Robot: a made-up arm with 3 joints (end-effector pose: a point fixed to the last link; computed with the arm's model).
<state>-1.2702 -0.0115 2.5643</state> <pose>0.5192 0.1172 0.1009 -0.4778 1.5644 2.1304</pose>
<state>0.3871 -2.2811 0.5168</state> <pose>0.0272 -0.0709 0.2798 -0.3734 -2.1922 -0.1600</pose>
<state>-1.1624 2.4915 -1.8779</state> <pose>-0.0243 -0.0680 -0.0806 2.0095 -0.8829 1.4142</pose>
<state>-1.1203 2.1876 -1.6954</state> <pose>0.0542 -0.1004 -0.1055 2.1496 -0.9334 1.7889</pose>
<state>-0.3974 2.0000 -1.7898</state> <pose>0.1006 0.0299 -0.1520 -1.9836 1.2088 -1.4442</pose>
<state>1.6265 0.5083 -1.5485</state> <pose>0.4445 0.0134 0.1880 0.8843 1.4242 -0.7742</pose>
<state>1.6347 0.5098 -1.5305</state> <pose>0.4433 0.0122 0.1880 0.9012 1.4190 -0.7542</pose>
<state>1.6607 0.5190 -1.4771</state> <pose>0.4391 0.0096 0.1882 0.9491 1.4046 -0.6902</pose>
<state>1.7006 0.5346 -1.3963</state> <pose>0.4326 0.0060 0.1881 1.0211 1.3810 -0.5921</pose>
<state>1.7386 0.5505 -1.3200</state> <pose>0.4264 0.0028 0.1874 1.0890 1.3561 -0.4989</pose>
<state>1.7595 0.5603 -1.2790</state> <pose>0.4230 0.0013 0.1869 1.1251 1.3421 -0.4476</pose>
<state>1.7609 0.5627 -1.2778</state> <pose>0.4227 0.0017 0.1870 1.1254 1.3427 -0.4439</pose>
